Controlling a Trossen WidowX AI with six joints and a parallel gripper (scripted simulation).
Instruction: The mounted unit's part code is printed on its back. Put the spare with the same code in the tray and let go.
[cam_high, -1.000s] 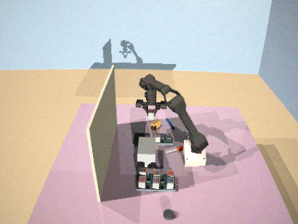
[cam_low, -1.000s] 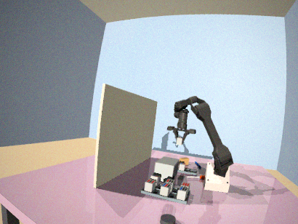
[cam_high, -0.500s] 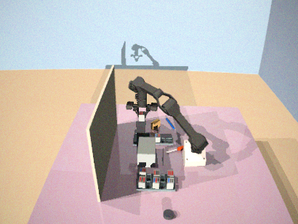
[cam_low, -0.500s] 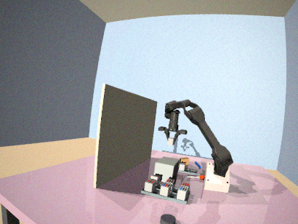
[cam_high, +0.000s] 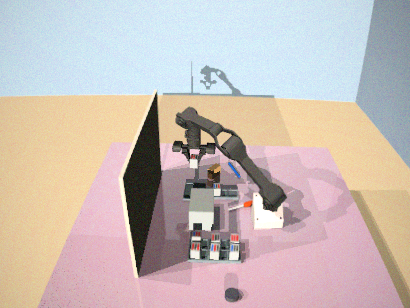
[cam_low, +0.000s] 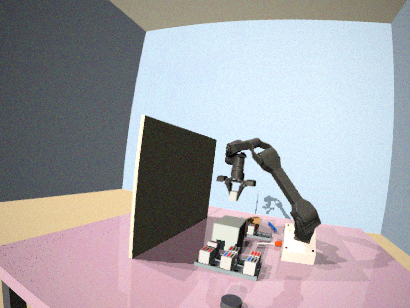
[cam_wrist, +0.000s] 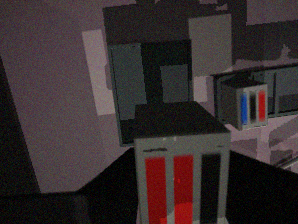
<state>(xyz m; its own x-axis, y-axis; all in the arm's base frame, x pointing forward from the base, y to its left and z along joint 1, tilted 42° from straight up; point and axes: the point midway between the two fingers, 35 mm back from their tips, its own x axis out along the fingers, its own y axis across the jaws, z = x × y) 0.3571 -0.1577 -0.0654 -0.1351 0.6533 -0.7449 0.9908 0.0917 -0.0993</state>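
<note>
Now: gripper tip 16 cm above the grey-blue tray. Also, from my gripper tip: black puck 58 cm to the left, 20 cm behind, 15 cm below; then cream panel 19 cm to the left, 17 cm ahead, 6 cm above.
</note>
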